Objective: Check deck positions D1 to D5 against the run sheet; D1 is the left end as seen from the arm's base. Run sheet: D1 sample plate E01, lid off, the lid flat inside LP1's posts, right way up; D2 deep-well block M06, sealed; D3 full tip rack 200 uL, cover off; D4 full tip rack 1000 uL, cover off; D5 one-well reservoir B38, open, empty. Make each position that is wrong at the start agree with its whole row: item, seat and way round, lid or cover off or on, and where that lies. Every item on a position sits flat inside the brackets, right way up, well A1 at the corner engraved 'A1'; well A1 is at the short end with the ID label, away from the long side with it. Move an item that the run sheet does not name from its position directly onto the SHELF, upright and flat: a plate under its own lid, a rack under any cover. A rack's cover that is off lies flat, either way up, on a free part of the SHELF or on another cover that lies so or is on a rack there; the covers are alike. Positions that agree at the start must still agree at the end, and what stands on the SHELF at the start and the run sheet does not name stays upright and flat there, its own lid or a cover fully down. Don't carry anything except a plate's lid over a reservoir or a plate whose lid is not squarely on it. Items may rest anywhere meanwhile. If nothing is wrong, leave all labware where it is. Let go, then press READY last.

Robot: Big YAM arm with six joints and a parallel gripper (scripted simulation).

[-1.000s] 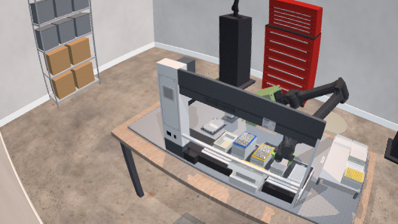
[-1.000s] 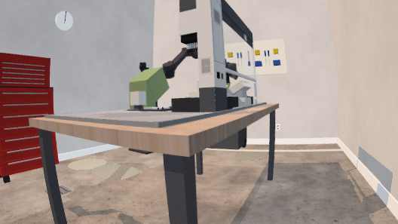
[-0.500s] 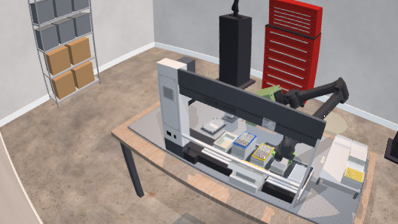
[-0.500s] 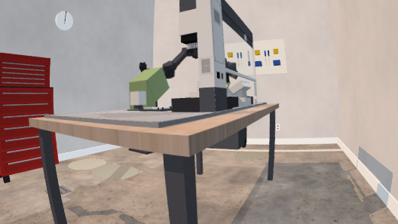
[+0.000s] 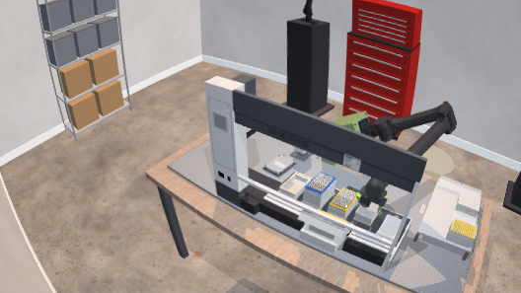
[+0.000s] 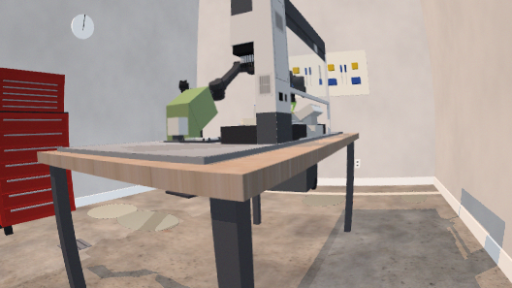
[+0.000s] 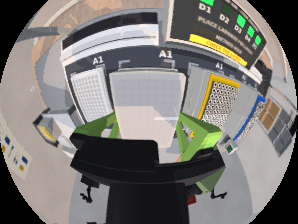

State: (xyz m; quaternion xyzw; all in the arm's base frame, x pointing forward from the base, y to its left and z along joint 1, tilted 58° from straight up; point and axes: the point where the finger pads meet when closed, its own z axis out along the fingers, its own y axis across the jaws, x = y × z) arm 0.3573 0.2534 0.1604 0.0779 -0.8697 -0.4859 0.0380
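Right now my hand is 3 cm short of the yellow-framed tip rack, 12 cm to the left of it and 2 cm above it. From my hand the other things lie so: sample plate (1 cm behind, 12 cm to the left, 5 cm below); deep-well block (1 cm below); blue-framed tip rack (4 cm ahead, 24 cm to the right, 1 cm above).
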